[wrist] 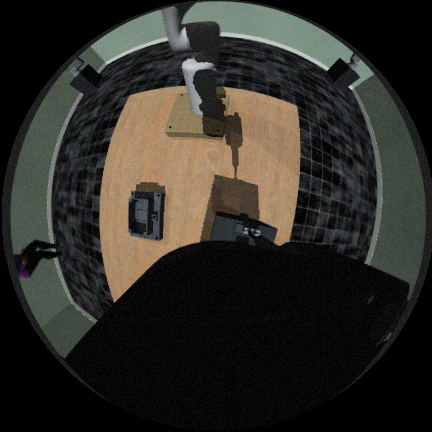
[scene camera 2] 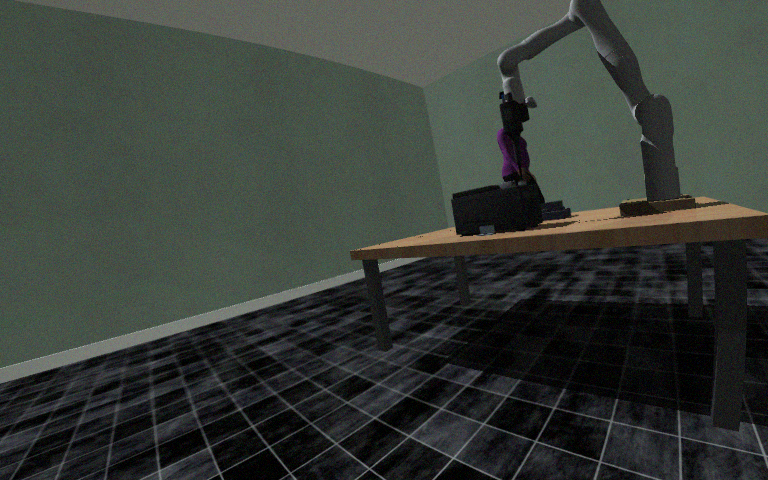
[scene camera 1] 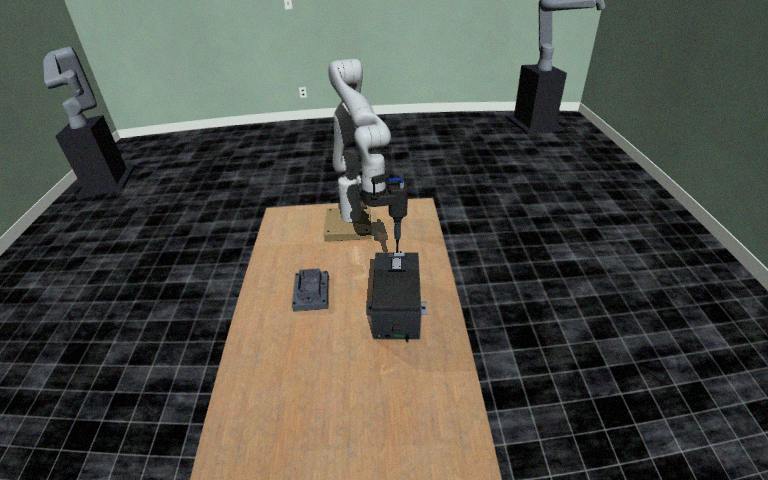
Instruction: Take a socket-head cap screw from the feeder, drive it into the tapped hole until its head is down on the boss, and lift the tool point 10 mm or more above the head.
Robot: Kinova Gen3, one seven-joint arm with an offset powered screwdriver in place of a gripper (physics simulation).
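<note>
The screw feeder [scene camera 1: 395, 288] [scene camera 2: 493, 210] [wrist: 227, 228] is a black box on the table, with a small pale metal pick-up plate [scene camera 1: 396, 263] at its arm-side end. My screwdriver [scene camera 1: 397, 249] points straight down, with its thin bit at that end of the feeder, at or just above the metal piece. Contact is too small to tell. No screw can be made out on the bit. In the wrist view the black tool body hides much of the feeder. The dark grey fixture [scene camera 1: 310, 289] [scene camera 2: 556, 211] [wrist: 146, 215] lies apart from the feeder; its tapped hole is too small to make out.
The arm stands on a tan base plate [scene camera 1: 334, 230] [scene camera 2: 631, 208] [wrist: 180, 131] at one end of the wooden table [scene camera 1: 339, 396] [scene camera 2: 594, 232] [wrist: 120, 175]. A person in purple [scene camera 2: 504, 152] [wrist: 24, 265] stands beyond the table. Two other arms stand on dark pedestals [scene camera 1: 93, 158] [scene camera 1: 540, 99] far off.
</note>
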